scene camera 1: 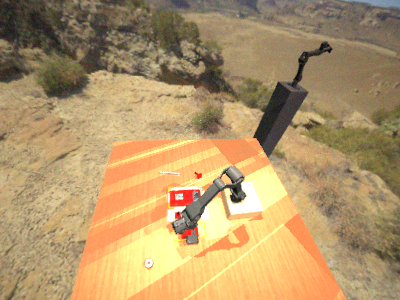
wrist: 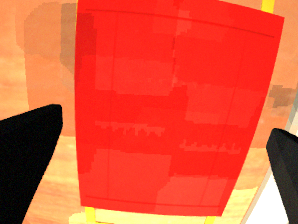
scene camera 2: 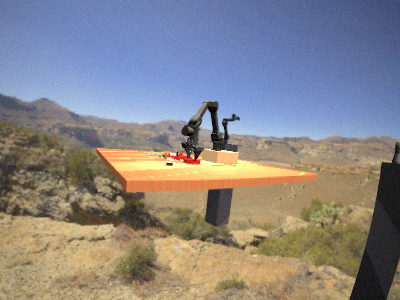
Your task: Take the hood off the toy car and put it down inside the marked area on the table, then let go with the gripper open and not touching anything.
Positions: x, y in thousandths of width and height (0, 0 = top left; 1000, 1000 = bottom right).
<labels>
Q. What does my gripper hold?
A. Nothing.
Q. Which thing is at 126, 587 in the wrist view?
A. My gripper.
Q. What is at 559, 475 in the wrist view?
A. A hood.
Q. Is my gripper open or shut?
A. Open.
</labels>
